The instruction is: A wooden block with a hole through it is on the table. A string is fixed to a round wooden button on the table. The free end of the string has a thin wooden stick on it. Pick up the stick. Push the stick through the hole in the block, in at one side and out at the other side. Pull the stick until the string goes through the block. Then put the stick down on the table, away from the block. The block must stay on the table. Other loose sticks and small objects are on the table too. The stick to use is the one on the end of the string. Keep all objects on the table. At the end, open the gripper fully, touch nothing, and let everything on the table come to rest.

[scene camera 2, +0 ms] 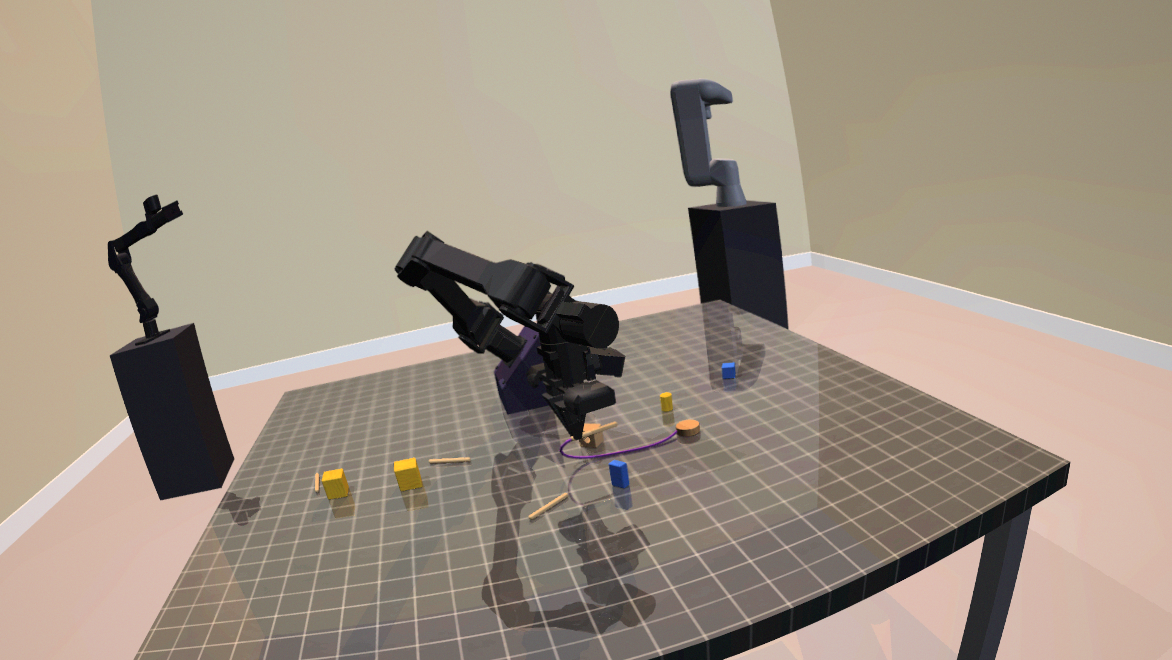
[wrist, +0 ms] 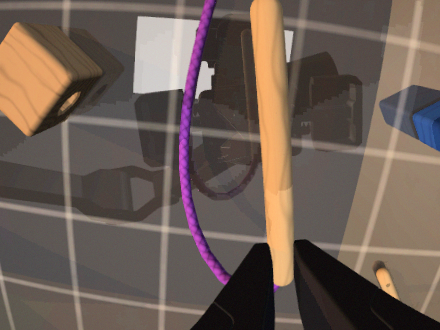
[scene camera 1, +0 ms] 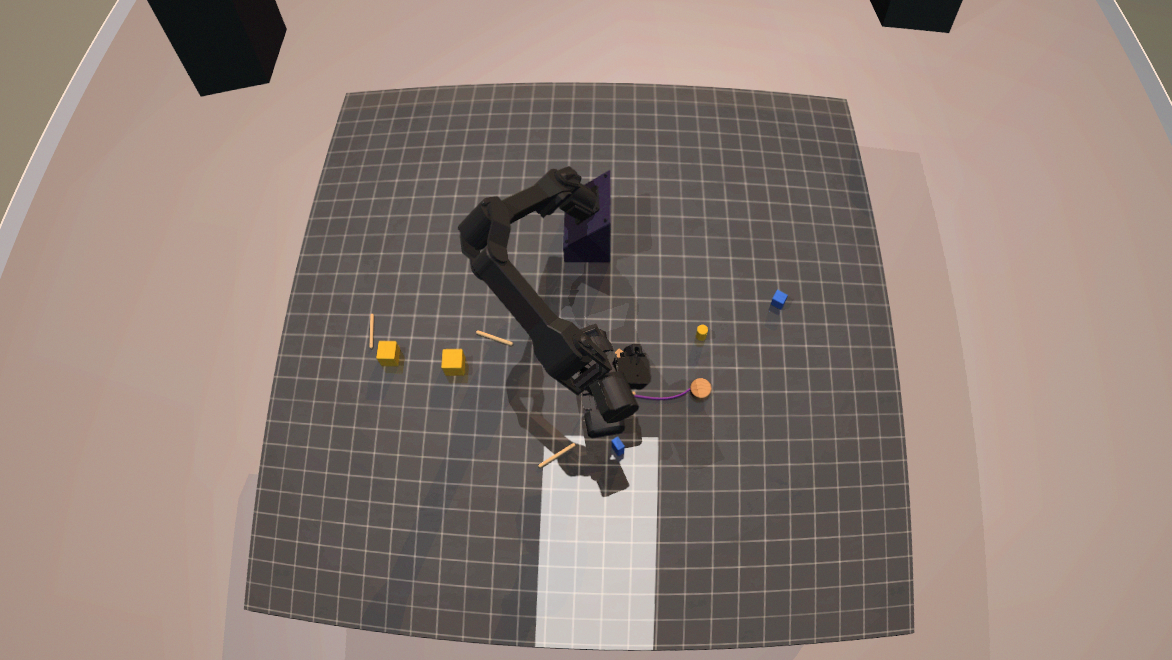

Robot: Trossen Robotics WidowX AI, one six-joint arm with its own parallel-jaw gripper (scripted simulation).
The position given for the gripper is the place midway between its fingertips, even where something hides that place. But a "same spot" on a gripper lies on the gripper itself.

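Scene camera 2 shows the gripper. Gripper in the wrist view (280, 255). Scene camera 1 shows the gripper too. Same spot on the gripper: (scene camera 1: 588, 402) and (scene camera 2: 563, 403).
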